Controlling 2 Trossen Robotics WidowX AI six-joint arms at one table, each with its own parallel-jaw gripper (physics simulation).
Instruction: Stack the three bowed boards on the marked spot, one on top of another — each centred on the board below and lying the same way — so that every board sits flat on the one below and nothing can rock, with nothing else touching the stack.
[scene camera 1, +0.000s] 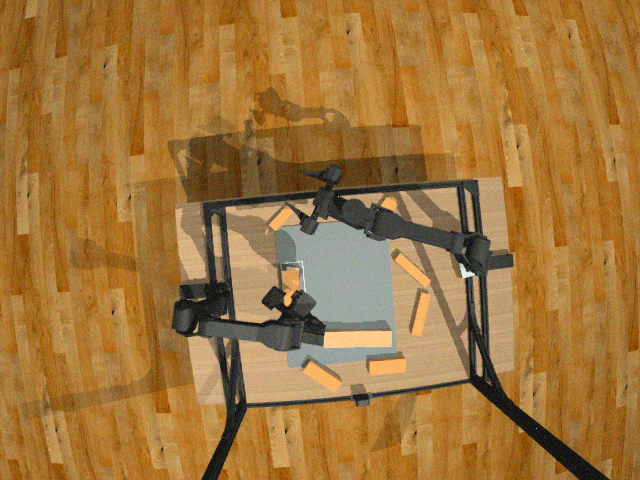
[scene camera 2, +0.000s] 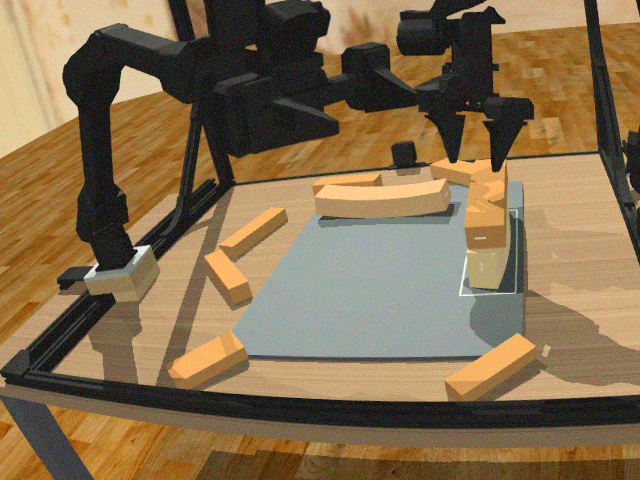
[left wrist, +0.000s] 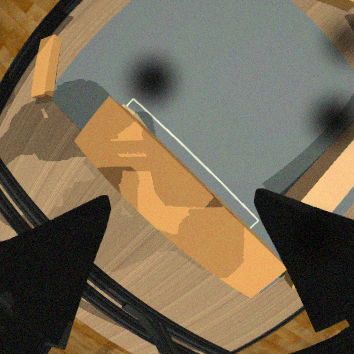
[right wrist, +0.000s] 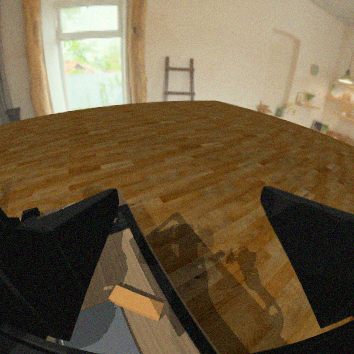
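Pixels of known places: left gripper, fingertip midpoint: (scene camera 2: 473, 167) (left wrist: 182, 199); right gripper, fingertip midpoint: (scene camera 1: 293, 187) (scene camera 2: 380, 112) (right wrist: 190, 194); left arm's base at its link origin: (scene camera 1: 220, 296); right arm's base at its link origin: (scene camera 2: 116, 261).
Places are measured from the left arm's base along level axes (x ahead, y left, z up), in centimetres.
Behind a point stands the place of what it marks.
Observation:
A pale bowed board (scene camera 2: 483, 268) {x 26.9, y 6.2, z 1.7 cm} stands in the white outline (scene camera 2: 485, 294) {x 26.9, y 7.8, z -1.4 cm} (scene camera 1: 303, 276) {x 29.8, y 2.3, z -1.4 cm}. An orange bowed board (scene camera 2: 485, 232) {x 26.2, y 5.5, z 6.5 cm} (left wrist: 160, 185) {x 26.0, y -2.9, z 8.4 cm} (scene camera 1: 291, 276) {x 26.5, y 3.6, z 7.8 cm} rests on it, lying the same way; whether the two meet flat is unclear. The third bowed board (scene camera 1: 357, 338) {x 44.5, y -21.7, z 2.2 cm} (scene camera 2: 382, 201) {x 43.9, y -19.1, z 1.7 cm} lies apart, crosswise, on the grey mat (scene camera 1: 346, 279) {x 44.3, y -1.3, z -1.4 cm} (scene camera 2: 382, 289) {x 41.3, y 4.3, z -1.4 cm}. My left gripper (scene camera 2: 475, 165) {x 27.0, y -4.4, z 11.6 cm} (left wrist: 182, 199) {x 27.0, y -4.4, z 11.6 cm} is open and empty, above the stack's far part in scene camera 2. My right gripper (scene camera 1: 295, 188) {x 32.5, y 28.2, z 29.4 cm} (right wrist: 190, 194) {x 32.5, y 28.2, z 29.4 cm} (scene camera 2: 377, 111) {x 32.5, y 28.2, z 29.4 cm} is open and empty, high by the table's upper edge in scene camera 1.
Several short wooden blocks lie around the mat, among them one block (scene camera 1: 281, 218) {x 25.8, y 23.2, z 0.2 cm} (scene camera 2: 491, 367) {x 26.2, y 24.3, z 0.2 cm} (right wrist: 136, 302) {x 26.5, y 23.7, z 0.2 cm}, a second block (scene camera 1: 412, 268) (scene camera 2: 253, 232) and a third block (scene camera 1: 322, 374) {x 30.5, y -32.8, z 1.0 cm}. A dark frame (scene camera 2: 330, 410) {x 42.9, y 29.8, z 0.0 cm} borders the table. A small black box (scene camera 1: 360, 398) {x 42.2, y -43.9, z 2.2 cm} (scene camera 2: 403, 153) {x 42.7, y -43.9, z 1.5 cm} sits on it.

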